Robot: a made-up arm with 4 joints.
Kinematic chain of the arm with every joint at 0, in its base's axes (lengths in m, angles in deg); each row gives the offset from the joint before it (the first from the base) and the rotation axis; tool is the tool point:
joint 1: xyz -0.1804 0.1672 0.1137 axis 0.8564 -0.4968 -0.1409
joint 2: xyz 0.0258 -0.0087 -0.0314 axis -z
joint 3: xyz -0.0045 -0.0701 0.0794 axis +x
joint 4: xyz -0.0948 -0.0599 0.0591 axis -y
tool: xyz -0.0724 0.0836 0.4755
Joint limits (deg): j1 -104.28..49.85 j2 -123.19..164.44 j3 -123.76..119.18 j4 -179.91..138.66
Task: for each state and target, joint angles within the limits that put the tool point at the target. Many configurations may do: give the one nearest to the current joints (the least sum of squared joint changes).
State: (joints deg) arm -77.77 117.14 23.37 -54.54
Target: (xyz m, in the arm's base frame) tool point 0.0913 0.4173 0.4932
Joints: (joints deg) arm -56.05 100.04 -11.78 -41.15
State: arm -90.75 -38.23 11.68 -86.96
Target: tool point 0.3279 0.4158 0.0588
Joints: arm -84.74 -32.65 34.39 -47.91
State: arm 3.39 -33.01 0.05 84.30
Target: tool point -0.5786 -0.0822 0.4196
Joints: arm -33.14 -25.79 1.68 89.79
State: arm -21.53 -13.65 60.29 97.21
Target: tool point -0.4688 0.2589 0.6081
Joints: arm -74.60 -9.32 54.57 80.35
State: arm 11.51 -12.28 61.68 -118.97
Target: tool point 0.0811 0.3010 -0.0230
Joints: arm 3.15 9.96 46.84 -149.65
